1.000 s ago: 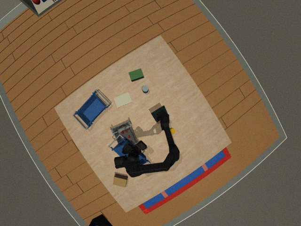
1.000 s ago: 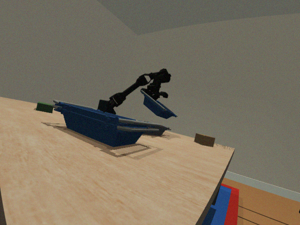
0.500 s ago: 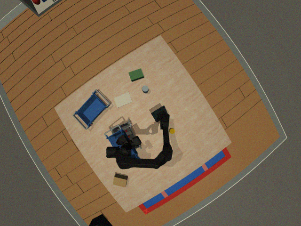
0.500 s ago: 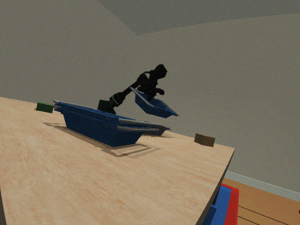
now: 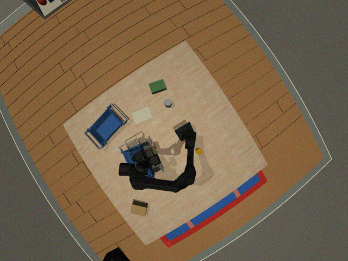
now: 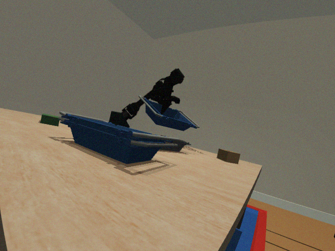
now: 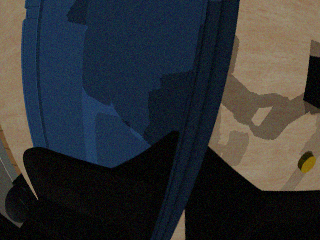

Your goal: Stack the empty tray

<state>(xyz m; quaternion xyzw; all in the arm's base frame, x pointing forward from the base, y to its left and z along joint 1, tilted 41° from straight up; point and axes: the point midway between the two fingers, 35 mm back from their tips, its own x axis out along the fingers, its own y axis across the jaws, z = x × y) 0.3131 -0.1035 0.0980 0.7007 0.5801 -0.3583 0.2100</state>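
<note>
Now: the blue tray 7 cm ahead of my gripper tip and 2 cm to the right of it. Round my gripper tip: grey cylinder 36 cm behind, 24 cm to the right, 14 cm below; then pale sheet 14 cm behind, 30 cm to the right, 18 cm below; then yellow disc 31 cm behind, 20 cm to the left, 17 cm below.
</note>
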